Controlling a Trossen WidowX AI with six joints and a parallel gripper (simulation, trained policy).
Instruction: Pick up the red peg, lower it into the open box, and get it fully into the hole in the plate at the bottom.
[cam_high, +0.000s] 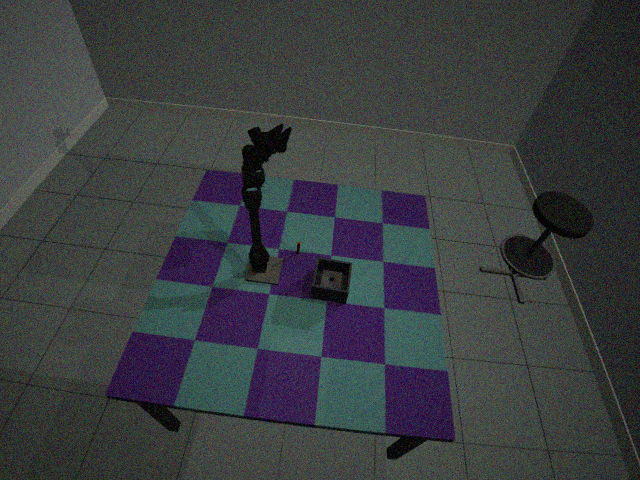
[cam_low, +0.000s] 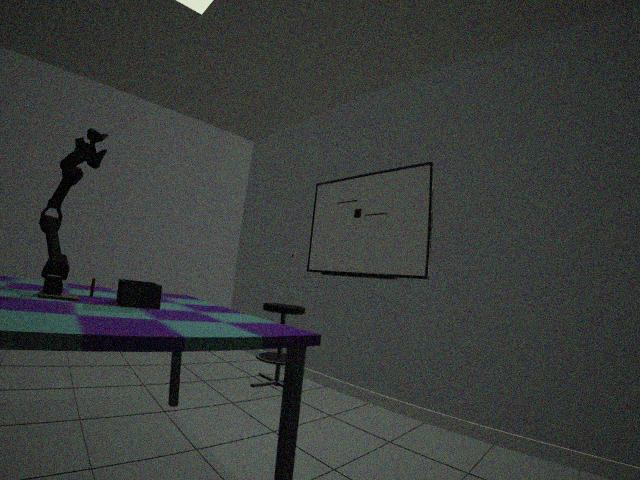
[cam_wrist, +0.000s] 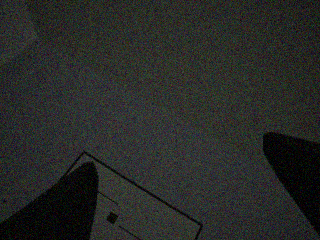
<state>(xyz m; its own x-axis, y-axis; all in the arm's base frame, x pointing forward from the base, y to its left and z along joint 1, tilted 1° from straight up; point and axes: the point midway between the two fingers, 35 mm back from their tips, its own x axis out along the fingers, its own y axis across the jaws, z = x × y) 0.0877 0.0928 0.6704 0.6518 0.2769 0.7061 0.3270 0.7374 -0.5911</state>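
Right now the red peg is 66 cm below my gripper tip, 6 cm ahead of it and 1 cm to the right of it. The rest, counted from my gripper tip: dark box: 68 cm below, 21 cm ahead, 20 cm to the right; then grey plate: 66 cm below, 21 cm ahead, 20 cm to the right.
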